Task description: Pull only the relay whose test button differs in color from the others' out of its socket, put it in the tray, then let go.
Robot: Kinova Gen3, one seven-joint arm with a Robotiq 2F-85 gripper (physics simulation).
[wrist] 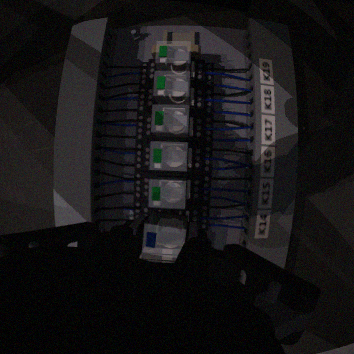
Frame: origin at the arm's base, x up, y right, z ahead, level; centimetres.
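Seen in the pictures: gripper, fingertip midpoint: (166,231).
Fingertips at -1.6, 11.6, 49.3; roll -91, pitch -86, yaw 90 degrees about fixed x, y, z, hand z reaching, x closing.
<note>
Pixels of each thing's top centre, then the offset from my fingertips to it, as dx, dy, dz. "spot": a spot on its surface instead.
- clear-cased relay with a blue test button, top centre: (163,241) +2.1, +0.0, +0.0
- beige block, surface spot: (184,38) spot: -7.0, -18.9, +0.3
A clear-cased relay with a blue test button (162,239) is at the near end of the row, beside the K14 label. My gripper (166,231) is shut on this relay, with dark fingers at its left and right sides. The relay looks slightly tilted against the row, and its near side face shows. Its lower part and socket are hidden, so I cannot tell how far it sits in the socket. Several other relays, such as the nearest green-button one (168,194) and the farthest one (173,55), stand in line beyond it. The tray does not show in the wrist view.
Black and blue wires run from both sides of the sockets to a grey duct on the left (77,150) and a grey duct on the right (282,175). The right duct carries labels K14 to K19. A beige block (184,38) is at the row's far end. The picture is dark.
</note>
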